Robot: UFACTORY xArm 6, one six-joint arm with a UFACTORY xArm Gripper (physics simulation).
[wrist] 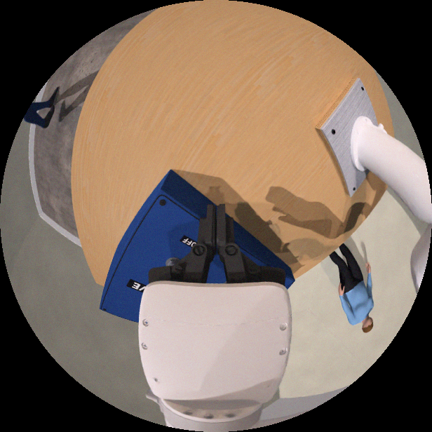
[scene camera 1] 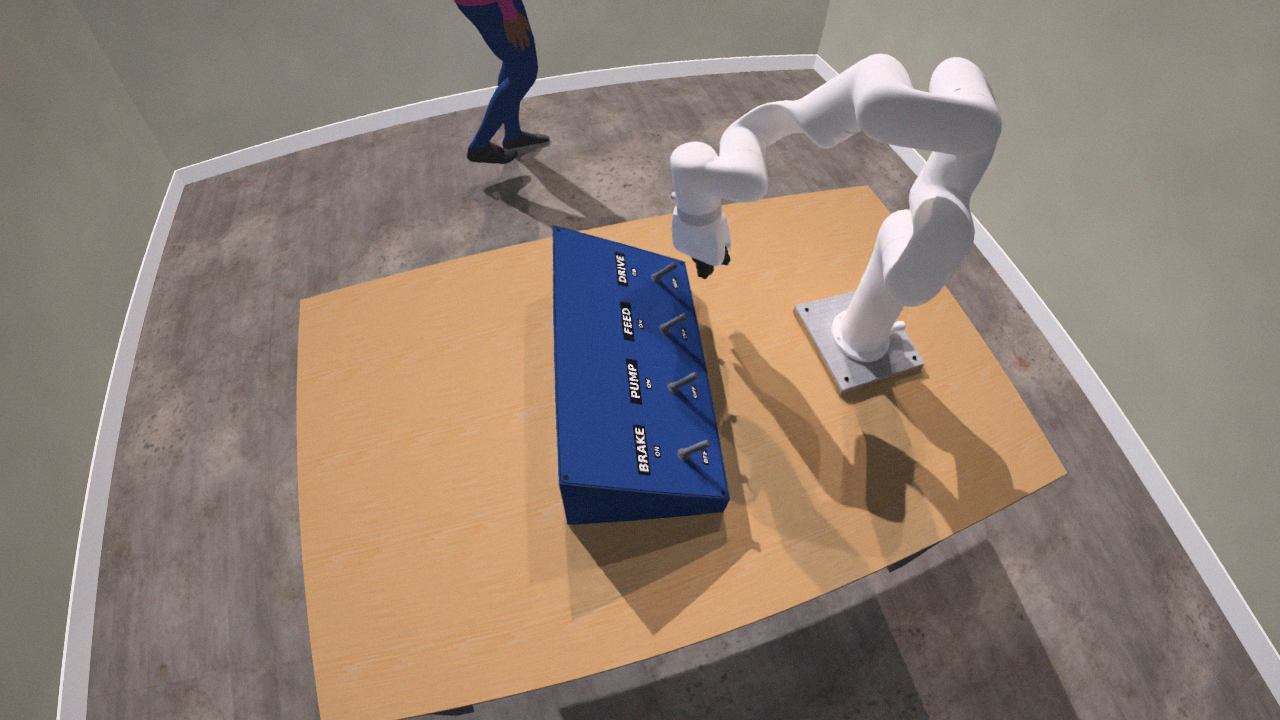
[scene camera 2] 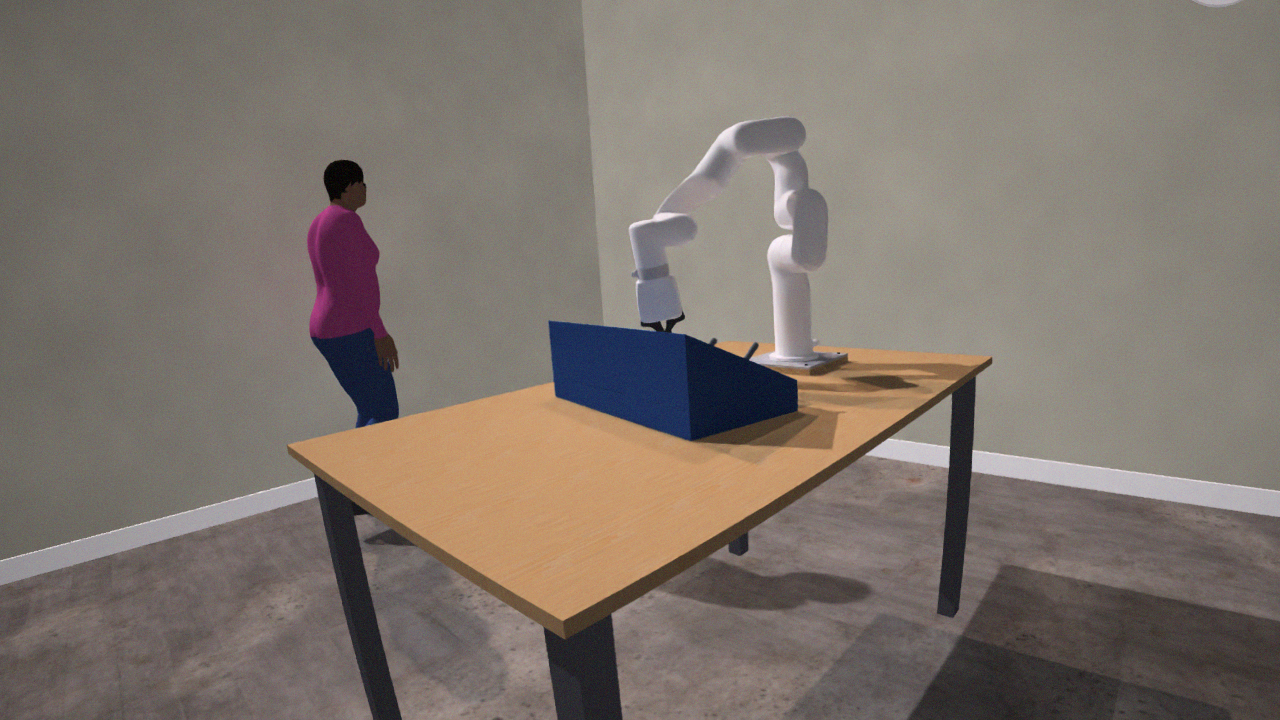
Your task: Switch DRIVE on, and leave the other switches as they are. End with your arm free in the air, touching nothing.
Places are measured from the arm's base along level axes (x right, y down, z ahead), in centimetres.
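Pixels of known places: gripper, fingertip midpoint: (scene camera 1: 705, 273); arm's base at its link origin: (scene camera 1: 860, 336) (scene camera 2: 794, 357).
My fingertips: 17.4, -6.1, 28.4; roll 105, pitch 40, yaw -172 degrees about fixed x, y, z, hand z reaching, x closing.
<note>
Ahead of a thing's pixels: the offset from my fingertips to its top centre, as dx, dy, dz. Level surfaces: height alone.
The blue switch panel (scene camera 1: 595, 358) (scene camera 2: 626, 376) (wrist: 145, 235) has four levers. The DRIVE lever @[-0.2, -4.7, +8.2] (scene camera 1: 664, 274) leans toward its OFF label; in the wrist view a small grey part of it (wrist: 171, 261) shows beside the fingers. The FEED lever @[-12.0, -4.7, +10.2] (scene camera 1: 672, 325), PUMP lever @[-23.9, -4.7, +12.1] (scene camera 1: 682, 385) and BRAKE lever @[-35.7, -4.7, +14.1] (scene camera 1: 693, 451) also lean toward OFF. My gripper (scene camera 1: 706, 271) (wrist: 216, 213) is shut and empty. In scene camera 1 it appears just right of the DRIVE lever, by the panel's low edge, with a small gap. In scene camera 2 its tips are hidden behind the panel.
The panel stands on a wooden table @[dy +8.3] (scene camera 1: 402, 402) (scene camera 2: 501, 501) (wrist: 200, 100). The arm's metal base plate (scene camera 1: 819, 326) (wrist: 345, 115) is bolted at the right in scene camera 1. A person in pink (scene camera 1: 514, 71) (scene camera 2: 344, 268) stands beyond the table; another in blue (wrist: 357, 300) shows in the wrist view.
</note>
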